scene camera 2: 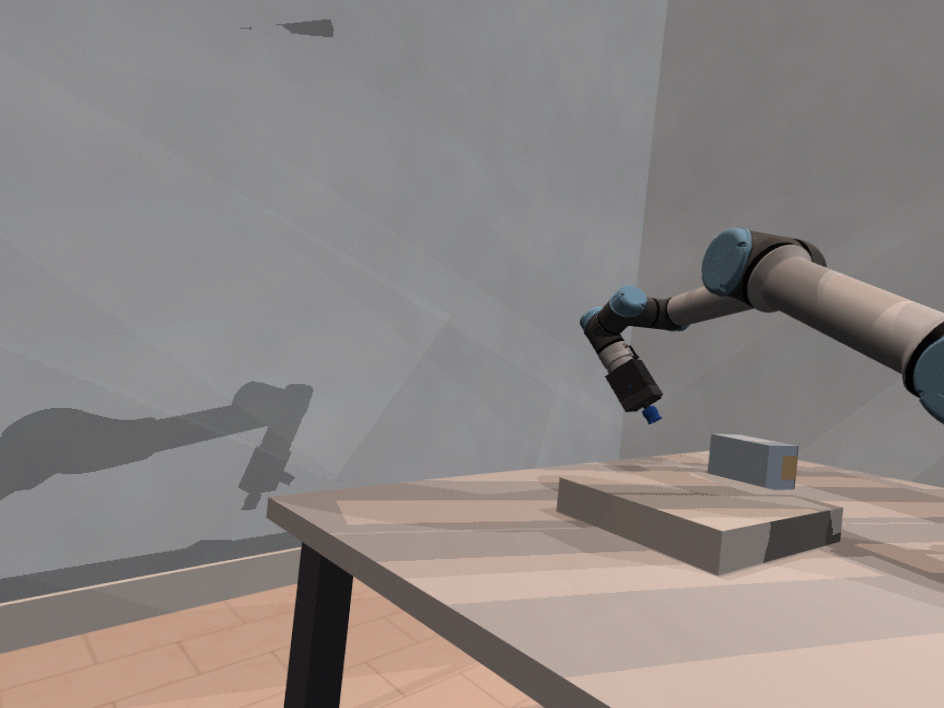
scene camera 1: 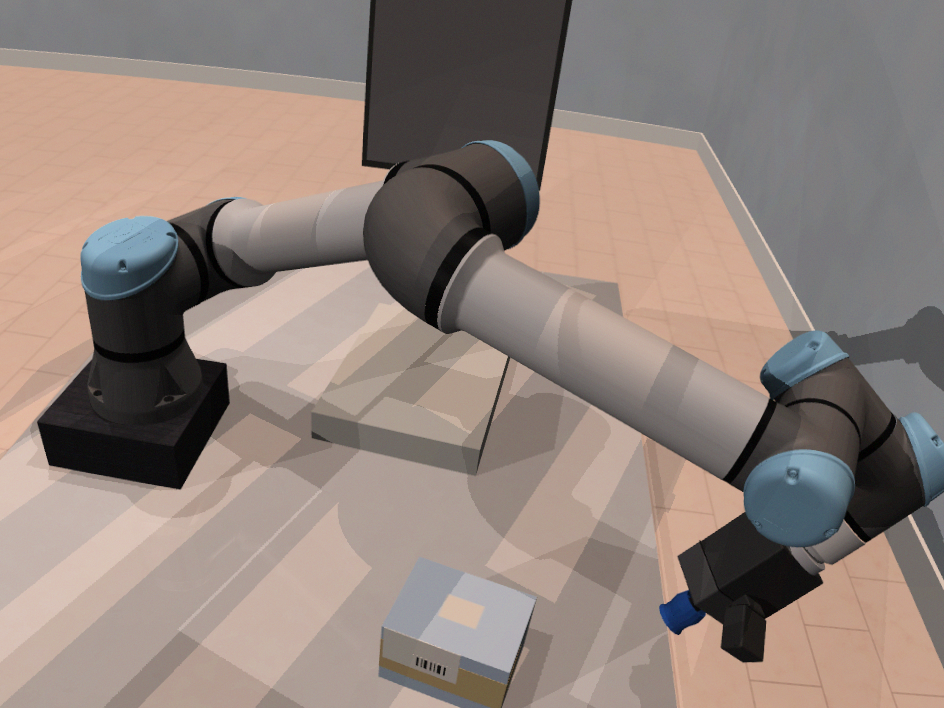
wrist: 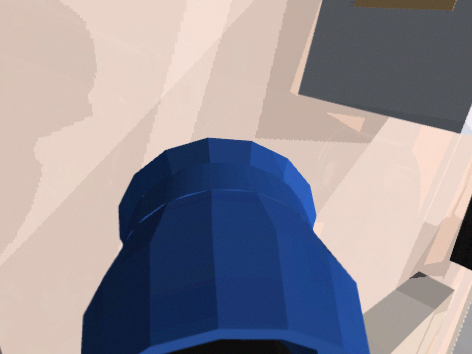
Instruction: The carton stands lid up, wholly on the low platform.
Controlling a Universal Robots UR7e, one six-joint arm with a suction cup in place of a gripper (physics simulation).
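Seen in the pictures: hand, its tool point: [scene camera 2: 655, 420] [scene camera 1: 670, 619] [wrist: 220, 227]; arm's base, origin of its link: [scene camera 1: 146, 390].
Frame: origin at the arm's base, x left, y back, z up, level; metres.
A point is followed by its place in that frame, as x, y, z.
The carton [scene camera 1: 481, 580] @(-0.299, -0.442, 0.015) [scene camera 2: 738, 459] @(-0.293, -0.434, -0.026) [wrist: 380, 65] @(-0.339, -0.491, -0.030) is a blue-grey box standing on the table, apart from the platform. Its pale top bears a square beige patch; one side has a barcode label and an ochre band. The low grey platform [scene camera 1: 396, 440] @(-0.015, -0.344, -0.043) [scene camera 2: 636, 519] @(0.300, -0.402, -0.046) [wrist: 400, 312] @(-0.012, -0.332, -0.049) lies flat nearer the arm's base, with no carton on it; the arm hides part of it in scene camera 1. My gripper, a blue suction cup [scene camera 1: 672, 618] [scene camera 2: 653, 418] [wrist: 217, 160], is tilted, open and holds nothing. It hangs in the air, off to one side of the carton and not touching it.
The arm's black base block [scene camera 1: 114, 457] @(-0.098, 0.018, -0.037) stands on the table [scene camera 1: 251, 609] @(-0.287, -0.194, -0.074) [scene camera 2: 686, 640] @(0.503, -0.273, -0.074). The arm's long links reach over the platform. A small black box [scene camera 1: 743, 631] juts from the tool beside the cup. A dark upright panel [scene camera 1: 457, 76] stands behind the table, and grey walls rise beyond.
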